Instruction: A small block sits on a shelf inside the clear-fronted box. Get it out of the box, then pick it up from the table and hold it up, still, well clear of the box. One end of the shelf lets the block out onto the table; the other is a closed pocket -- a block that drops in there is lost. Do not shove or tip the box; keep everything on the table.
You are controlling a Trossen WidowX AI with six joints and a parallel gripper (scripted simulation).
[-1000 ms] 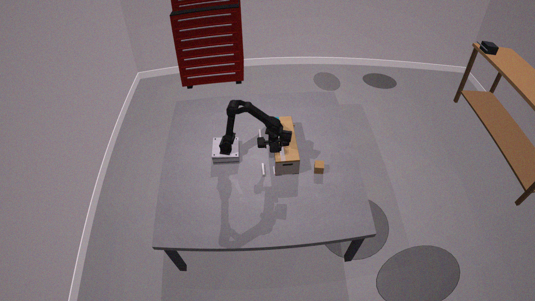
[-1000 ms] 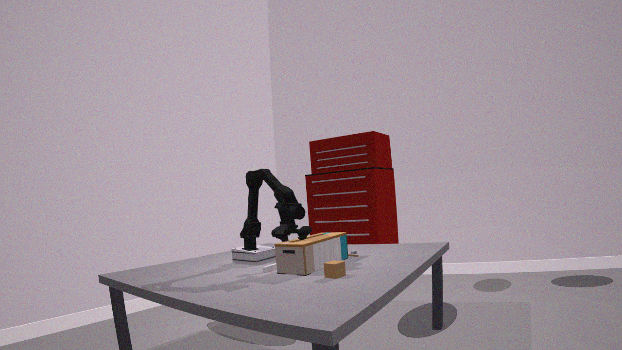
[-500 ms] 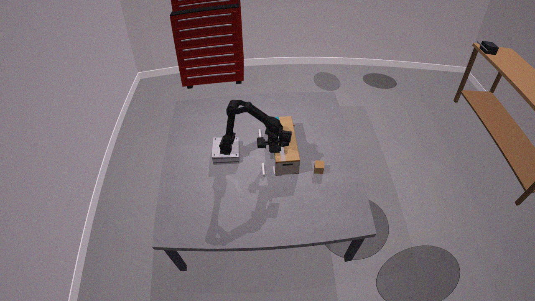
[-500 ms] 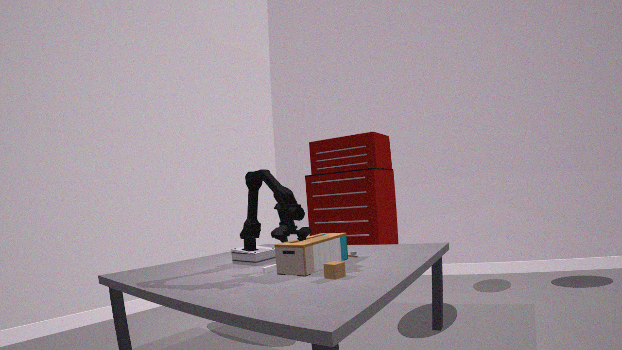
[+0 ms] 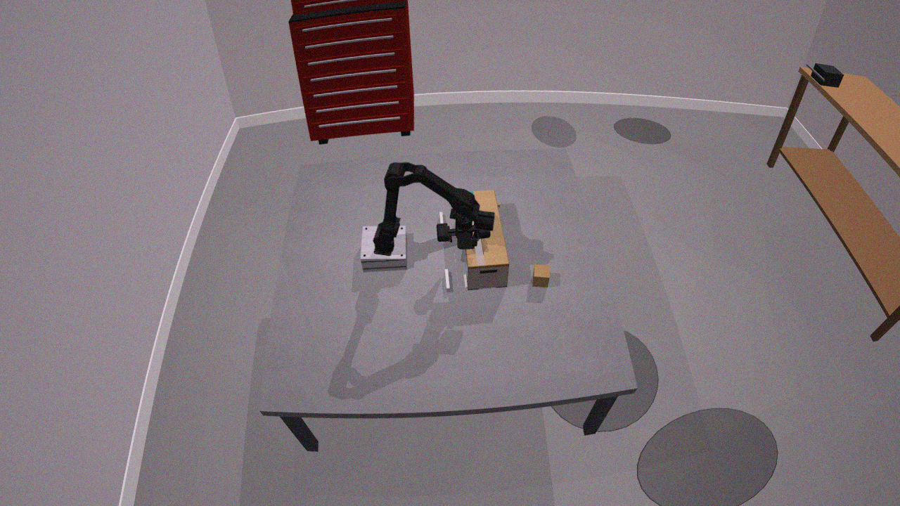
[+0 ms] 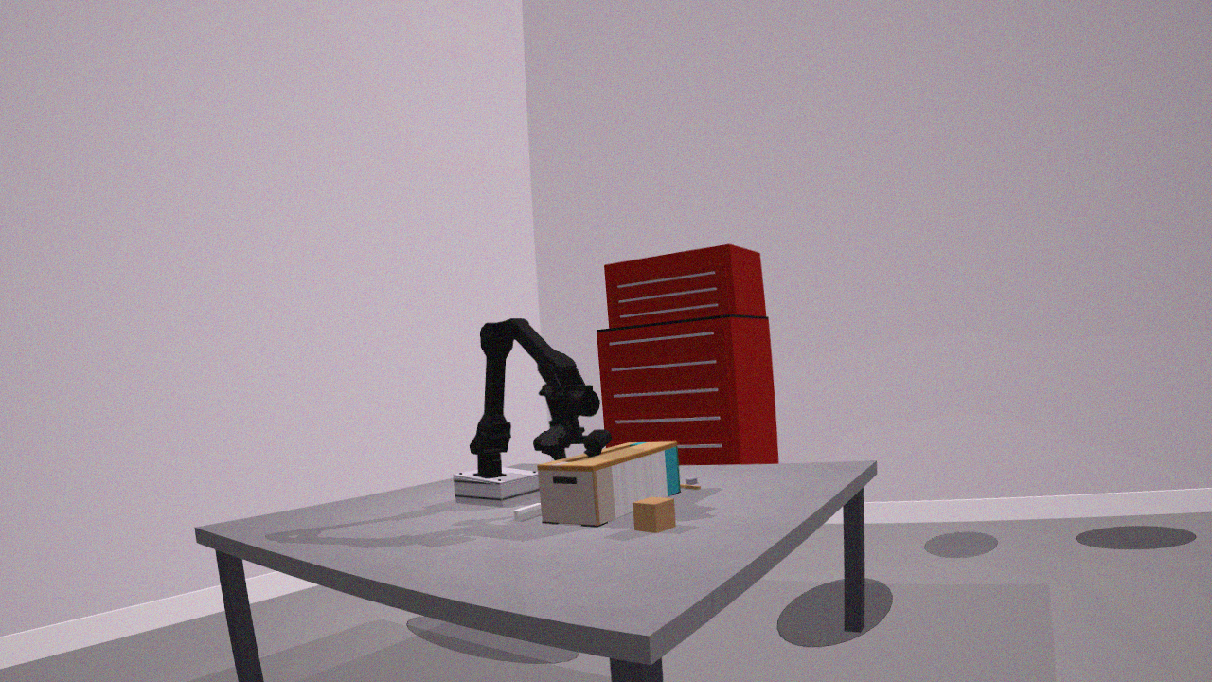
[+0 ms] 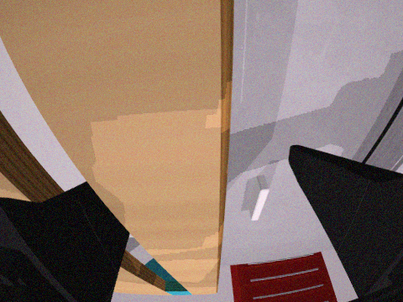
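The tan block is 4 cm ahead of my gripper tip and 4 cm to the left of it. The rest, counted from my gripper tip: long tan-topped box (3 cm ahead, 3 cm to the left, 2 cm below); then thin tan stick (4 cm ahead, 30 cm to the left, 8 cm below).
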